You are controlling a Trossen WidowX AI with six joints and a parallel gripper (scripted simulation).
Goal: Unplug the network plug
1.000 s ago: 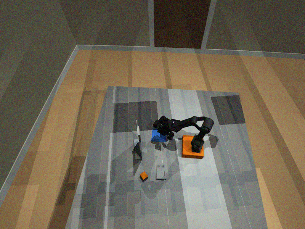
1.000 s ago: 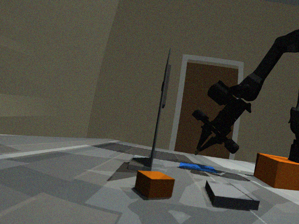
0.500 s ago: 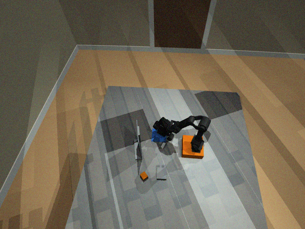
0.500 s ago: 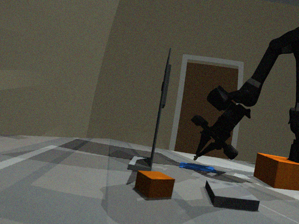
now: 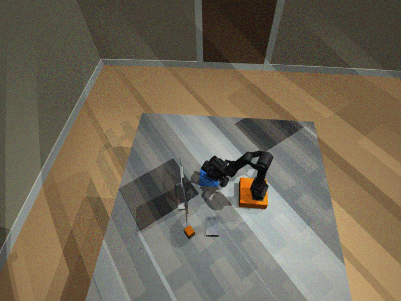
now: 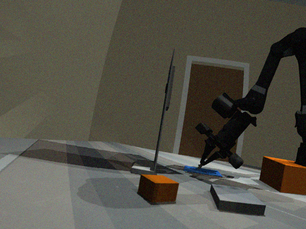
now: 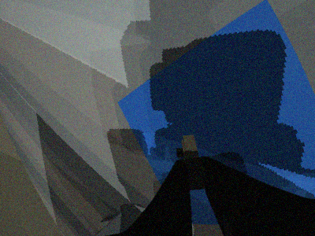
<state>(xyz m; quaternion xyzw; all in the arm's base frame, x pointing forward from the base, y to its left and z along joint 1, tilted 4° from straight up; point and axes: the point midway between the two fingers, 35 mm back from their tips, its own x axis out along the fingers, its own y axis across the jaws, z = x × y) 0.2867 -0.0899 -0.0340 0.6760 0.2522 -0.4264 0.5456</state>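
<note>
Right now the blue marked square is 20 mm below my gripper tip and 10 mm behind it. Also, from my gripper tip: tan network plug right at my gripper tip; flat grey block 300 mm to the left, 80 mm behind, 20 mm below; upright panel 140 mm to the left, 120 mm ahead, 110 mm above.
</note>
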